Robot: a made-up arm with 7 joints. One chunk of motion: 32 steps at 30 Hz.
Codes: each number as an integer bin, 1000 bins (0 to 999) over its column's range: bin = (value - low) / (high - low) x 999, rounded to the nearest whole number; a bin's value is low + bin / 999 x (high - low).
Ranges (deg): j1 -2.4..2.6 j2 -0.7..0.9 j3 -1..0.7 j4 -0.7..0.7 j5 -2..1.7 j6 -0.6..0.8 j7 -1.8..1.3
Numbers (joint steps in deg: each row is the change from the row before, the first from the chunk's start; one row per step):
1: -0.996 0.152 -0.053 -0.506 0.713 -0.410 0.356
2: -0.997 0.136 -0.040 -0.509 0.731 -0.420 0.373
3: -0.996 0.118 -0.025 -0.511 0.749 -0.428 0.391
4: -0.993 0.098 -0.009 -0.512 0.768 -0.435 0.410
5: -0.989 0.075 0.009 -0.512 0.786 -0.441 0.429
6: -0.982 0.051 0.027 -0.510 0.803 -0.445 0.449
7: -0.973 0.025 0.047 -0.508 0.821 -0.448 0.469
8: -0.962 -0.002 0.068 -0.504 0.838 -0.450 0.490
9: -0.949 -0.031 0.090 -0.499 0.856 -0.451 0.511
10: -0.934 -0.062 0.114 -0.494 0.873 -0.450 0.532
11: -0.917 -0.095 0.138 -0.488 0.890 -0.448 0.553
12: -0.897 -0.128 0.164 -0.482 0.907 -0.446 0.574
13: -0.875 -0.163 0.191 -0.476 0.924 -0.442 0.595
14: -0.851 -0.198 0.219 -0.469 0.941 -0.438 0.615
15: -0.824 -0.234 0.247 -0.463 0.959 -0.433 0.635
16: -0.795 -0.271 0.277 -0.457 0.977 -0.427 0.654
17: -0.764 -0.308 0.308 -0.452 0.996 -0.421 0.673
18: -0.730 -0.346 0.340 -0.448 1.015 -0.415 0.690
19: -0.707 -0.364 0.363 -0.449 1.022 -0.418 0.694
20: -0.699 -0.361 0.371 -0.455 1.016 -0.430 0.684
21: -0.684 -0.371 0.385 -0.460 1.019 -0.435 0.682
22: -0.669 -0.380 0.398 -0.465 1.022 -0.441 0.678
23: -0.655 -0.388 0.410 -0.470 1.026 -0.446 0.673
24: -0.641 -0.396 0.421 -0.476 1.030 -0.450 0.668
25: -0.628 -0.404 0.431 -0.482 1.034 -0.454 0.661
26: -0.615 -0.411 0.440 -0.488 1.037 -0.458 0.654
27: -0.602 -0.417 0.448 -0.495 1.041 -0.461 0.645
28: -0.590 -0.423 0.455 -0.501 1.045 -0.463 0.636
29: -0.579 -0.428 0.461 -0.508 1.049 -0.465 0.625
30: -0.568 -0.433 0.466 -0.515 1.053 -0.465 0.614
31: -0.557 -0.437 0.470 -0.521 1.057 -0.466 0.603
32: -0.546 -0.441 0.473 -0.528 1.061 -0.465 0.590
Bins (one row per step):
1: 281 532 557 138 733 136 695
2: 280 522 564 136 737 128 700
3: 281 511 573 135 742 123 706
4: 281 498 582 134 747 118 712
5: 282 484 593 134 752 113 718
6: 283 469 604 136 757 111 725
7: 285 453 615 137 762 108 731
8: 287 436 628 140 766 107 738
9: 290 418 641 143 771 106 745
10: 293 398 655 147 776 107 752
11: 296 378 669 151 780 108 758
12: 300 357 684 156 785 110 765
13: 305 335 700 160 789 113 772
14: 309 313 716 165 794 116 778
15: 315 291 733 169 799 119 785
16: 321 268 750 173 804 123 791
17: 327 245 769 177 809 128 797
18: 334 221 787 180 814 132 802
19: 338 210 801 179 816 130 804
20: 340 212 806 175 814 121 800
21: 343 205 814 171 815 118 800
22: 346 200 822 168 816 113 799
23: 349 195 829 164 817 110 797
24: 351 190 835 160 818 107 795
25: 354 185 841 156 819 104 793
26: 357 180 846 151 820 101 791
27: 359 177 851 146 821 99 788
28: 362 173 855 142 822 98 785
29: 364 170 859 137 823 96 781
30: 366 167 861 132 824 96 778
31: 368 164 864 128 825 96 774
32: 370 162 866 123 826 96 770

